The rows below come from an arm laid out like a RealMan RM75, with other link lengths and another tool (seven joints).
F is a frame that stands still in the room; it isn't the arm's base.
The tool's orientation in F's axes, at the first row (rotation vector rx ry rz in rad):
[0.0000, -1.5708, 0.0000]
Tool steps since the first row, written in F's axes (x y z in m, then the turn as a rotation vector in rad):
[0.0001, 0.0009, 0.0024, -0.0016, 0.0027, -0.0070]
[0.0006, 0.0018, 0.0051, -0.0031, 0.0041, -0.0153]
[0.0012, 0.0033, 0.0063, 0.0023, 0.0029, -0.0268]
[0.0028, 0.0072, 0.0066, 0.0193, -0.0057, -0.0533]
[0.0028, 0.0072, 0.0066, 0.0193, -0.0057, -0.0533]
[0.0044, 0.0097, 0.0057, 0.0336, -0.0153, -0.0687]
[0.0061, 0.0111, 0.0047, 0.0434, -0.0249, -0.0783]
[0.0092, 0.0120, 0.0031, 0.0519, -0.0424, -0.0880]
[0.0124, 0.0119, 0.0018, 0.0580, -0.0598, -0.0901]
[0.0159, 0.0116, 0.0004, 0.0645, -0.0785, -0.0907]
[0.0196, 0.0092, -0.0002, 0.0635, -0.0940, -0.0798]
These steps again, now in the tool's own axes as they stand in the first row. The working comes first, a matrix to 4 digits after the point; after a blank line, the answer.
The tool's axes in the first row as the columns of a matrix, in F's axes (used below as rounded here):
[0.0000, 0.0000, -1.0000]
[0.0000, 1.0000, 0.0000]
[1.0000, 0.0000, 0.0000]

[0.0024, 0.0009, -0.0001, -0.0070, 0.0027, 0.0016]
[0.0051, 0.0018, -0.0006, -0.0153, 0.0041, 0.0031]
[0.0063, 0.0033, -0.0012, -0.0268, 0.0029, -0.0023]
[0.0066, 0.0072, -0.0028, -0.0533, -0.0057, -0.0193]
[0.0066, 0.0072, -0.0028, -0.0533, -0.0057, -0.0193]
[0.0057, 0.0097, -0.0044, -0.0687, -0.0153, -0.0336]
[0.0047, 0.0111, -0.0061, -0.0783, -0.0249, -0.0434]
[0.0031, 0.0120, -0.0092, -0.0880, -0.0424, -0.0519]
[0.0018, 0.0119, -0.0124, -0.0901, -0.0598, -0.0580]
[0.0004, 0.0116, -0.0159, -0.0907, -0.0785, -0.0645]
[-0.0002, 0.0092, -0.0196, -0.0798, -0.0940, -0.0635]

